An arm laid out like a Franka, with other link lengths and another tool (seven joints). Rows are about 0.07 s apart.
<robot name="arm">
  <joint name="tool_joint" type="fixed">
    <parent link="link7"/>
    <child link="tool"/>
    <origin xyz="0.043 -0.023 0.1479" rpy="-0.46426 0 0.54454"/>
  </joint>
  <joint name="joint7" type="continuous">
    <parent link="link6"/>
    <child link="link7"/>
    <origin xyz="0.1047 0 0" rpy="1.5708 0 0"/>
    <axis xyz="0 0 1"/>
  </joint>
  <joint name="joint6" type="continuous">
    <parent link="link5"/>
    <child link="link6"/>
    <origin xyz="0 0 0" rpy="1.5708 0 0"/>
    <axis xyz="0 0 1"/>
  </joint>
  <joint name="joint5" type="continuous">
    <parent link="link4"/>
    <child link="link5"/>
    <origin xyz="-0.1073 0.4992 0" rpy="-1.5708 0 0"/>
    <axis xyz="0 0 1"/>
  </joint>
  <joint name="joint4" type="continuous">
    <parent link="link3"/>
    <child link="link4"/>
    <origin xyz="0.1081 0 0" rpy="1.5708 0 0"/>
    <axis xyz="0 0 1"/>
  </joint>
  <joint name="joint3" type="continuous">
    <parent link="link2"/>
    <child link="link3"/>
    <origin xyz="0 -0.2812 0" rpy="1.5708 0 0"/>
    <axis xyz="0 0 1"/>
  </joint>
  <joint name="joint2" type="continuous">
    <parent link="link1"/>
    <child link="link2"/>
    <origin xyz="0 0 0" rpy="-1.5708 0 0"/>
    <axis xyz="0 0 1"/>
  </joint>
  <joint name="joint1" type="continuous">
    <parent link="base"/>
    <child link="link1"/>
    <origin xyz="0 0 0.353" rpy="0 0 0"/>
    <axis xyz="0 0 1"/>
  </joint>
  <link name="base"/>
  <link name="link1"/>
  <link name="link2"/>
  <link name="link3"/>
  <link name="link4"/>
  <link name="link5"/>
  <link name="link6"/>
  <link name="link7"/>
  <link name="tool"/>
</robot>
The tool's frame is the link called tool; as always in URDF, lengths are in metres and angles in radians. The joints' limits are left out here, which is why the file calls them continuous.
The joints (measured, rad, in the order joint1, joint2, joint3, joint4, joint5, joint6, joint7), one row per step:
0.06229, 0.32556, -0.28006, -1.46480, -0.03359, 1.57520, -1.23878
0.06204, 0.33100, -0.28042, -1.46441, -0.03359, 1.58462, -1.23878
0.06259, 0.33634, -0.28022, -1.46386, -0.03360, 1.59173, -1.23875
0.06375, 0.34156, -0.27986, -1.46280, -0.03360, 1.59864, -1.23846
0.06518, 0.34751, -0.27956, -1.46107, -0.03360, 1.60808, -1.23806
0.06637, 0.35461, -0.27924, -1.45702, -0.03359, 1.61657, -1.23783
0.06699, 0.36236, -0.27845, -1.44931, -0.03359, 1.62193, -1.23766
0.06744, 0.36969, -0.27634, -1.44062, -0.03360, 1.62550, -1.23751
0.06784, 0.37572, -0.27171, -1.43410, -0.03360, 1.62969, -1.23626
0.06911, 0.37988, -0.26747, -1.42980, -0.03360, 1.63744, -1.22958
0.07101, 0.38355, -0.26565, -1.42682, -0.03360, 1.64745, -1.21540
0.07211, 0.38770, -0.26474, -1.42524, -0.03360, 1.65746, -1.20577
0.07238, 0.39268, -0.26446, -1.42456, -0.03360, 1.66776, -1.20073
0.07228, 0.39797, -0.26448, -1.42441, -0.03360, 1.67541, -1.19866
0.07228, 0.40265, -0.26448, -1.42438, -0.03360, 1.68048, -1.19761
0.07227, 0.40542, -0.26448, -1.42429, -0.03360, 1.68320, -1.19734
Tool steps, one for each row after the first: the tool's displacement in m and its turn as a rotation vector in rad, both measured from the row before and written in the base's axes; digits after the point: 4 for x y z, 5 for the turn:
0.0019, -0.0006, -0.0032, -0.00236, -0.00413, 0.00059
0.0017, 0.0004, -0.0033, -0.00177, -0.00212, 0.00164
0.0018, 0.0010, -0.0029, -0.00181, -0.00257, 0.00217
0.0024, 0.0011, -0.0029, -0.00250, -0.00497, 0.00267
0.0026, 0.0011, -0.0025, -0.00277, -0.00515, 0.00273
0.0028, 0.0011, -0.0011, -0.00275, -0.00501, 0.00263
0.0028, 0.0020, -0.0005, -0.00208, -0.00462, 0.00359
0.0027, 0.0037, -0.0008, -0.00093, -0.00445, 0.00468
0.0030, 0.0039, -0.0005, -0.00207, -0.00817, 0.00011
0.0033, 0.0027, -0.0006, -0.00427, -0.01042, -0.00870
0.0027, 0.0014, -0.0017, -0.00349, -0.00816, -0.00603
0.0023, 0.0003, -0.0028, -0.00286, -0.00629, -0.00299
0.0016, -0.0002, -0.0035, -0.00198, -0.00257, -0.00112
0.0010, -0.0001, -0.0033, -0.00133, -0.00043, -0.00035
0.0006, 0.0000, -0.0019, -0.00070, -0.00001, 0.00010

